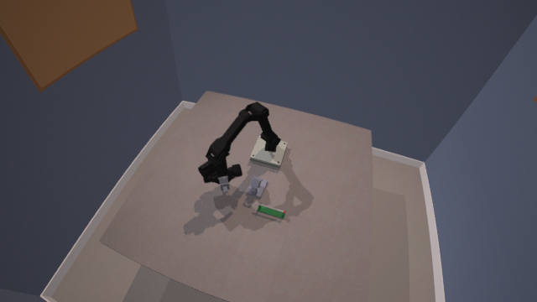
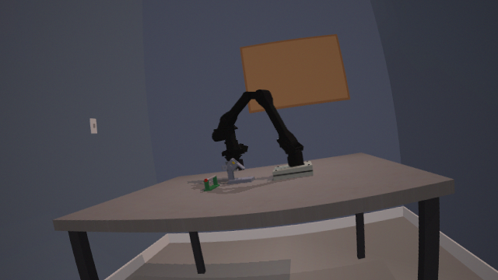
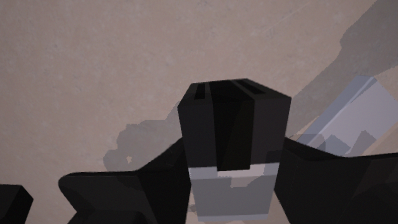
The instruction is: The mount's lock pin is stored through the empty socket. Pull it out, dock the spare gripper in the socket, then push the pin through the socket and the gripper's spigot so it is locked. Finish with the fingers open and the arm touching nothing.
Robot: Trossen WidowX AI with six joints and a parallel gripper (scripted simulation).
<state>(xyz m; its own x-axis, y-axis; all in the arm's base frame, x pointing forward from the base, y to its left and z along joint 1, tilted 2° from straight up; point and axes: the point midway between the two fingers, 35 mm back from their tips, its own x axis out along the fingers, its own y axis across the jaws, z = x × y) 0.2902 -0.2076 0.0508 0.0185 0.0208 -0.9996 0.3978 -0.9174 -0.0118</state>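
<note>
Right now the spare gripper is 20 mm above my gripper tip, 10 mm to the left of it and 10 mm ahead of it. From my gripper tip the other things lie so: mount block 170 mm to the left, 10 mm behind; green cradle 260 mm to the left, 100 mm ahead, 30 mm below.
</note>
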